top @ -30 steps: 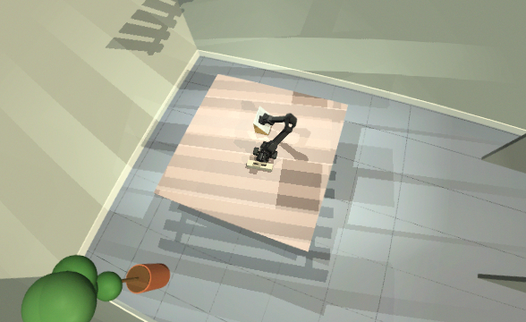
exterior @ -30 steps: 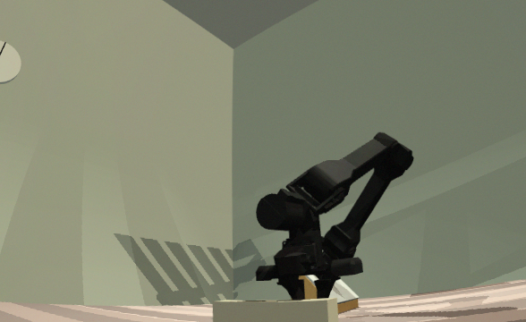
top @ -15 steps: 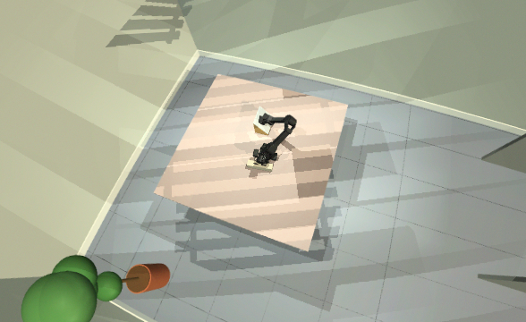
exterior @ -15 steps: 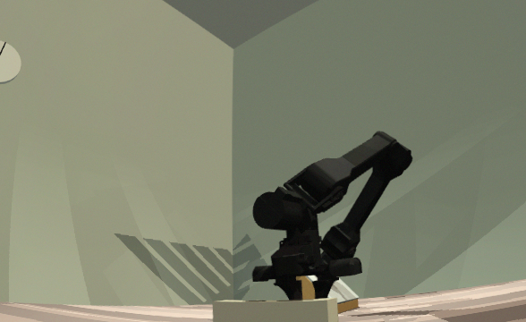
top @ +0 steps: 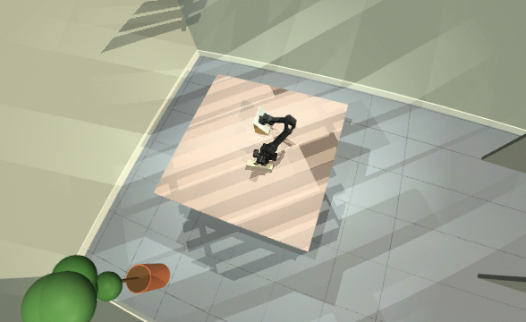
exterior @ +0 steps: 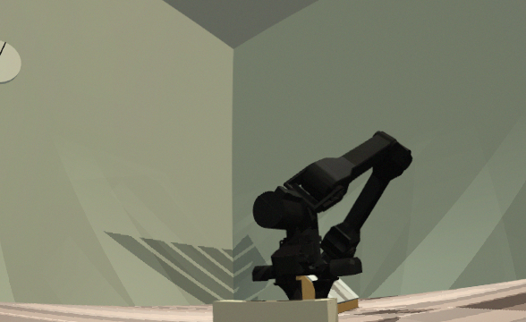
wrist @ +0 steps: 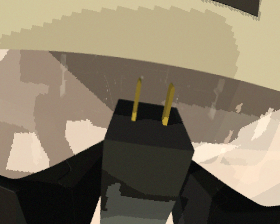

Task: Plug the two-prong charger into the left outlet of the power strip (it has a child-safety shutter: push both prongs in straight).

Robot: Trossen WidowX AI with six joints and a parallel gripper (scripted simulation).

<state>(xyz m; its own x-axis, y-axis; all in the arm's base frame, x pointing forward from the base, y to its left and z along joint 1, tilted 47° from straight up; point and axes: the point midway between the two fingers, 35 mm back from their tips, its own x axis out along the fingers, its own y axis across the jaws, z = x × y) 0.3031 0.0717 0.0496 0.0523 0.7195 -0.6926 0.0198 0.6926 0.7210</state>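
The black two-prong charger is 20 mm ahead of my gripper tip and 10 mm above it.
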